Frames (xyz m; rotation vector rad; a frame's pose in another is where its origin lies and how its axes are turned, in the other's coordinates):
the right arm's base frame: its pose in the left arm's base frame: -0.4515 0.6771 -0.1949 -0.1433 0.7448 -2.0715
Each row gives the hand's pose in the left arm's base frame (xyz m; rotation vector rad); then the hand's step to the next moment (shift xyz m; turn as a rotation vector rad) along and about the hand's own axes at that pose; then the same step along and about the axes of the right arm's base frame.
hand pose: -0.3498 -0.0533 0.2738 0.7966 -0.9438 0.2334
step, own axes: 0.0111 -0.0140 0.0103 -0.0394 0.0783 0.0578
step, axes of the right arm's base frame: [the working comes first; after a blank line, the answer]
step, axes of the left arm's base frame: 0.0071 -0.0187 0.0052 -0.0993 0.0203 0.0275

0.0097 0.0099 0.0153 0.0374 -0.0953 -0.0235
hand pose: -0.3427 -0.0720 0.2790 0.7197 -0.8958 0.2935
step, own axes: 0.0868 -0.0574 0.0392 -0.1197 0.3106 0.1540
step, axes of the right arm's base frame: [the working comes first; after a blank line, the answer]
step, axes of the left arm's base frame: 0.0584 -0.0736 0.0595 -0.3260 0.1295 0.1071

0.0135 0.0392 0.1032 0.0701 -0.3480 -0.0920
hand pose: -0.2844 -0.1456 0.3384 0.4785 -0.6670 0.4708
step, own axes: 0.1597 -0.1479 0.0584 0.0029 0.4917 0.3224
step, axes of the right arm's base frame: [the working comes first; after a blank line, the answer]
step, axes of the left arm's base frame: 0.1646 -0.1086 0.1090 -0.4199 0.2105 0.3537

-0.0297 0.1026 0.1984 0.0181 -0.5865 0.0368
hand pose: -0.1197 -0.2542 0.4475 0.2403 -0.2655 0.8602
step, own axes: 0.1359 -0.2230 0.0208 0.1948 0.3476 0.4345
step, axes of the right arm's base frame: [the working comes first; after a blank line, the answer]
step, axes of the left arm's base frame: 0.2538 -0.0501 0.0412 -0.2041 0.2212 0.5069

-0.1164 0.1807 0.1498 -0.1437 -0.5208 0.2360
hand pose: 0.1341 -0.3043 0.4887 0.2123 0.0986 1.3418
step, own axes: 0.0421 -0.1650 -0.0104 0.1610 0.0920 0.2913
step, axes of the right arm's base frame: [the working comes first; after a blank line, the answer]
step, axes of the left arm's base frame: 0.1651 0.0071 -0.0425 0.0047 0.1481 0.3119

-0.0950 0.1398 0.0232 -0.1743 -0.2314 0.1878
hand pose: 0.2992 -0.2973 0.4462 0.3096 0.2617 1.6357
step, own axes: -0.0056 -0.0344 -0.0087 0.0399 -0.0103 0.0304
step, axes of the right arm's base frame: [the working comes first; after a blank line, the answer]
step, axes of the left arm's base frame: 0.0294 -0.0024 -0.0204 0.0173 0.0402 0.0266

-0.0118 0.0336 -0.0046 -0.0466 -0.0189 0.0098
